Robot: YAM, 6 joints.
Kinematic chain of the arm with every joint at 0, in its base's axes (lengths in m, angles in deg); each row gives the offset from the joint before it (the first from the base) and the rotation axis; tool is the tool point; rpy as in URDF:
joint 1: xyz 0 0 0.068 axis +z
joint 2: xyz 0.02 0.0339 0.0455 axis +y
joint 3: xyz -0.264 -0.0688 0 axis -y
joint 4: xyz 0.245 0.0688 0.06 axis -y
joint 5: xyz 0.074 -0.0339 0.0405 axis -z
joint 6: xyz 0.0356 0 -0.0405 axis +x
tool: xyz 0 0 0 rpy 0 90 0
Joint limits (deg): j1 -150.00..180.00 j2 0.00..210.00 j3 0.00..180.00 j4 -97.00..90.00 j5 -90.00..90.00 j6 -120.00..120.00
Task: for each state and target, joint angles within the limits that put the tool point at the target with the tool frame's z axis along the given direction. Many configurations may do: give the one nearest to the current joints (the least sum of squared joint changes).
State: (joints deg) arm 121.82 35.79 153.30 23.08 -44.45 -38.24
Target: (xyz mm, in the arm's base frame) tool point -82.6 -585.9 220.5 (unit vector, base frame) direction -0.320 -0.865 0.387
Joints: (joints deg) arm 82.69 4.51 160.88 0.33 -11.96 -38.24
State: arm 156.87 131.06 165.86 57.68 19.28 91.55
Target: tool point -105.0 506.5 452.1 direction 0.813 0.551 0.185
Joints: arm 105.38 139.73 155.40 14.71 68.53 91.55
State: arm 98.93 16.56 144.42 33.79 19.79 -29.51
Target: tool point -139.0 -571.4 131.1 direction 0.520 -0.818 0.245
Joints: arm 73.80 0.17 170.58 -11.34 46.69 -29.51
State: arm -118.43 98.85 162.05 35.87 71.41 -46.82
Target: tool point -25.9 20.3 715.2 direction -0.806 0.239 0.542
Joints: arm -103.29 77.94 147.48 25.45 57.05 -46.82
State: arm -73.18 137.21 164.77 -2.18 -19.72 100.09
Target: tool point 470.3 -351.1 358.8 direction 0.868 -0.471 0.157
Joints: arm -37.27 146.90 152.53 3.50 -8.67 100.09
